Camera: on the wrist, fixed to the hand. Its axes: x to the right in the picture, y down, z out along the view.
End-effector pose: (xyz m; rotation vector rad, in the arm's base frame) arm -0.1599 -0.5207 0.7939 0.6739 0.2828 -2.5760
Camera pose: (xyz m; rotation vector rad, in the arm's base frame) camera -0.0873 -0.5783 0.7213 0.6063 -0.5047 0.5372
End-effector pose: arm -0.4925 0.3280 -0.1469 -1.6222 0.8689 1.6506
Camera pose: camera -0.5257 0.2151 -0.1491 -0.4942 -1.6025 -0.4402
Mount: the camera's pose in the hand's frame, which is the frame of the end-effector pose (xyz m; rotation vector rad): 0.0024 0.0910 -0.0746 0.1573 0.5916 3.0637
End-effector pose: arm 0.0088 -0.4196 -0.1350 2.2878 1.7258 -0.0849
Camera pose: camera 0.0873 -0.4215 -0.0473 -1.7622 2.1751 -0.7399
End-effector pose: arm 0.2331 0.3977 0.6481 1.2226 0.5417 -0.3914
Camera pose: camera 0.2724 0.4962 0.6991 0.9483 -1.2177 2.4853
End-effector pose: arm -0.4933 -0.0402 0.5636 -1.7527 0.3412 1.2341
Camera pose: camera -0.5091 -0.1476 0.5180 -0.1426 -1.9893 -0.7802
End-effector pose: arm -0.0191 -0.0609 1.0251 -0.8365 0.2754 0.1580
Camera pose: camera -0.0525 -0.0566 0.9123 -0.4748 -1.7200 -2.4087
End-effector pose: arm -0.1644 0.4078 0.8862 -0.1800 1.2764 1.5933
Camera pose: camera -0.2693 0.3603 0.9104 -0.9234 -0.4600 -1.0382
